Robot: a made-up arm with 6 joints. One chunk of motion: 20 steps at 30 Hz.
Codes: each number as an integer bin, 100 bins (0 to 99) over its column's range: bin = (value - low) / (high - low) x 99, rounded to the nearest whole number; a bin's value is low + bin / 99 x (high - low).
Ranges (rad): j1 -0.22..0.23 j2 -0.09..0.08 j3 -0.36..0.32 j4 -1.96..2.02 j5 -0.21..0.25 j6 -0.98..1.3
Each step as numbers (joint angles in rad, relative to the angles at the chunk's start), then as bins.
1 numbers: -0.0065 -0.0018 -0.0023 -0.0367 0.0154 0.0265
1 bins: 47 51 52 48 49 44
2 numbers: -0.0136 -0.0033 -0.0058 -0.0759 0.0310 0.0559
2 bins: 45 50 52 47 52 45
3 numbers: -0.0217 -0.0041 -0.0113 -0.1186 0.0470 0.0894
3 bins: 44 50 51 46 55 46
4 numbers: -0.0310 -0.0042 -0.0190 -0.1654 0.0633 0.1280
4 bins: 42 50 50 45 59 48
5 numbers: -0.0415 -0.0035 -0.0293 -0.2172 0.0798 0.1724
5 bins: 39 50 48 43 62 50
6 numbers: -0.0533 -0.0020 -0.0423 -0.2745 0.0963 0.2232
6 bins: 37 51 46 42 66 52
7 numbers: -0.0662 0.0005 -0.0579 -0.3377 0.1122 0.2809
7 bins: 34 53 44 40 69 55
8 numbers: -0.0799 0.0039 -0.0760 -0.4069 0.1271 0.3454
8 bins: 31 55 41 39 73 58
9 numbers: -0.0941 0.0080 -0.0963 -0.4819 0.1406 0.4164
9 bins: 28 57 38 37 75 61
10 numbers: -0.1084 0.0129 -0.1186 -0.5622 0.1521 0.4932
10 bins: 25 60 35 35 78 64
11 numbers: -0.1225 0.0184 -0.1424 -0.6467 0.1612 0.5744
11 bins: 21 63 32 33 80 67
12 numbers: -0.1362 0.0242 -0.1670 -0.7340 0.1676 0.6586
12 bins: 18 67 28 30 81 71
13 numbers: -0.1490 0.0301 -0.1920 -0.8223 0.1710 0.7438
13 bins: 16 70 24 28 82 75
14 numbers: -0.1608 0.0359 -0.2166 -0.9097 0.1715 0.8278
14 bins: 13 73 21 26 82 78
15 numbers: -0.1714 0.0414 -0.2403 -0.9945 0.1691 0.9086
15 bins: 11 77 17 24 82 82
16 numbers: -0.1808 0.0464 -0.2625 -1.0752 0.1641 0.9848
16 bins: 9 79 14 22 81 85
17 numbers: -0.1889 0.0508 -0.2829 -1.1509 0.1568 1.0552
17 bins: 7 82 11 20 79 88
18 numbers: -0.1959 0.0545 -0.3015 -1.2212 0.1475 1.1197
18 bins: 5 84 9 18 77 91
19 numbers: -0.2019 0.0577 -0.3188 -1.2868 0.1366 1.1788
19 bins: 4 86 6 17 75 94
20 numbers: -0.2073 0.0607 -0.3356 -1.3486 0.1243 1.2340
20 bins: 3 88 4 15 72 96
